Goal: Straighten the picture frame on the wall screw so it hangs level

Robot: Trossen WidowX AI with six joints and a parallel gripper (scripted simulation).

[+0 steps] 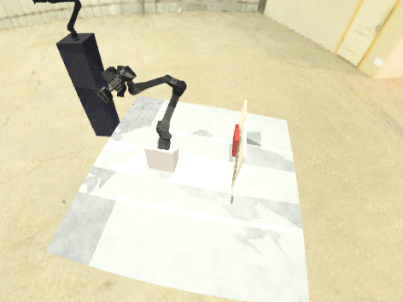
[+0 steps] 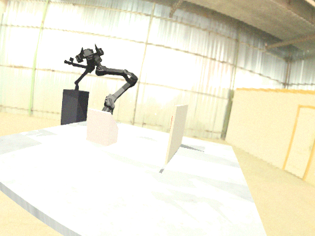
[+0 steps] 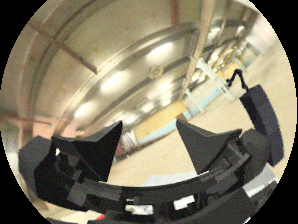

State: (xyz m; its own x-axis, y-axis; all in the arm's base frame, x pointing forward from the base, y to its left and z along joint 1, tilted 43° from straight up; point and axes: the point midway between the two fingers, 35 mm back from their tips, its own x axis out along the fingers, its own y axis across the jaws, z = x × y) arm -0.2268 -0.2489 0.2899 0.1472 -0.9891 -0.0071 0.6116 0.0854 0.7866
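The picture frame lies 60 cm ahead of my gripper tip, 43 cm below it and 13 cm to the left of it. Round my gripper tip: wall panel (61 cm ahead, 44 cm below, 12 cm to the left).
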